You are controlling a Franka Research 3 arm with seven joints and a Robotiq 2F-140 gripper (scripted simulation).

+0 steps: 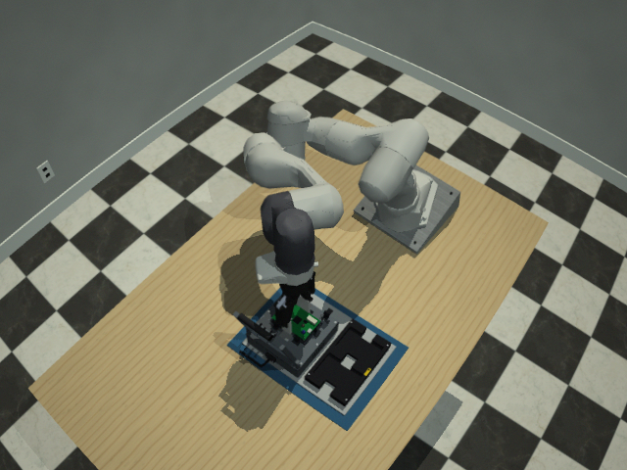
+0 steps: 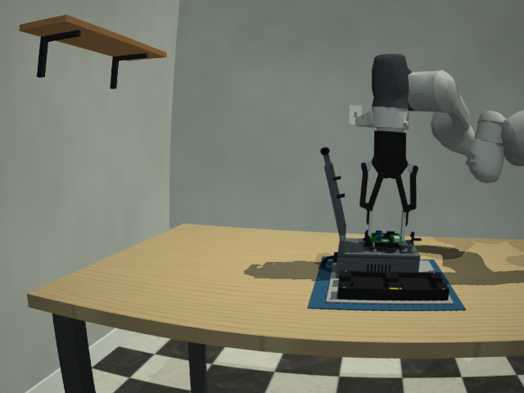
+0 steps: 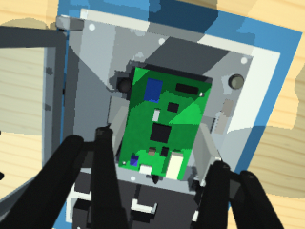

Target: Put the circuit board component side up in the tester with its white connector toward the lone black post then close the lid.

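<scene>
Right now my hand is 20 mm above the green circuit board. From my hand the other things lie so: black post (60 mm behind, 60 mm to the left, 10 mm below); lid (120 mm ahead, 10 mm to the right, 80 mm above).
</scene>
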